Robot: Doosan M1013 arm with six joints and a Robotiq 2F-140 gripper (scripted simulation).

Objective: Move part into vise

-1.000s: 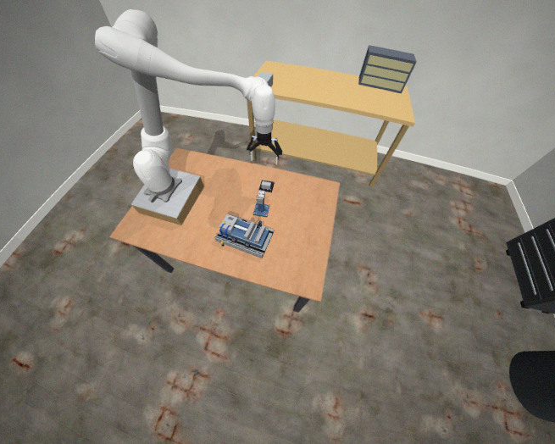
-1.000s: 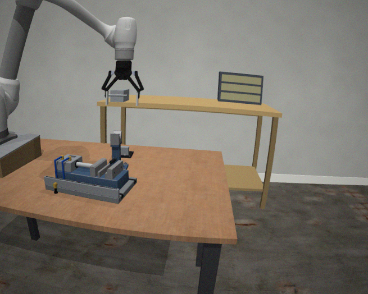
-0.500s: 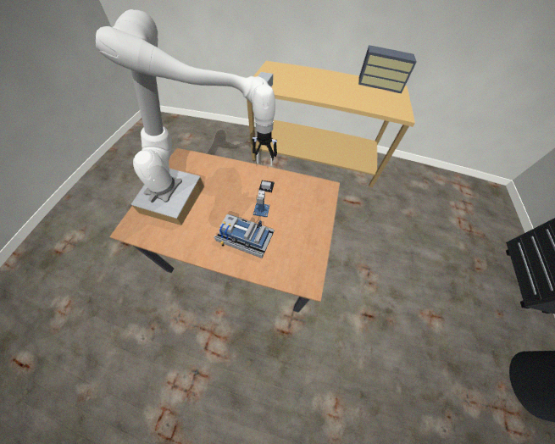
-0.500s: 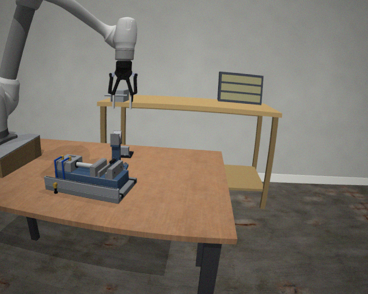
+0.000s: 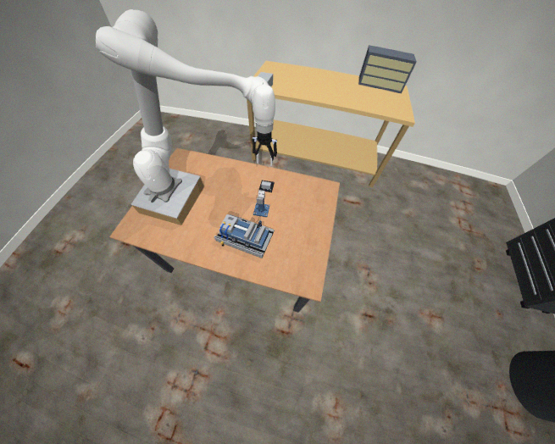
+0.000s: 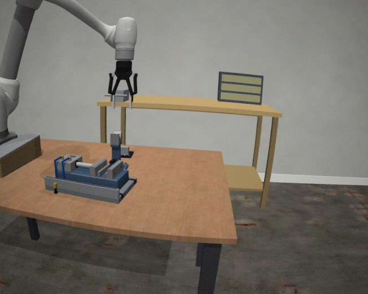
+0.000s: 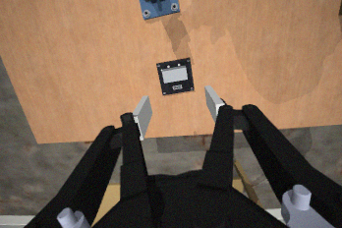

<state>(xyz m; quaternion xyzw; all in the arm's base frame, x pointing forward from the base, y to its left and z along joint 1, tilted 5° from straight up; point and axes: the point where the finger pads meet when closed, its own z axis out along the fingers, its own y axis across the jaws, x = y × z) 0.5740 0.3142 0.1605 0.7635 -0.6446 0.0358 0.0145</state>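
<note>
Now: hand 230 mm above the part and 10 mm to the right of it. Round my hand: V-block base: 260 mm below, 180 mm to the right, 40 mm ahead; then black infeed plate: 260 mm below, 20 mm to the left; then V-block post: 200 mm below, 180 mm to the right, 40 mm ahead.
</note>
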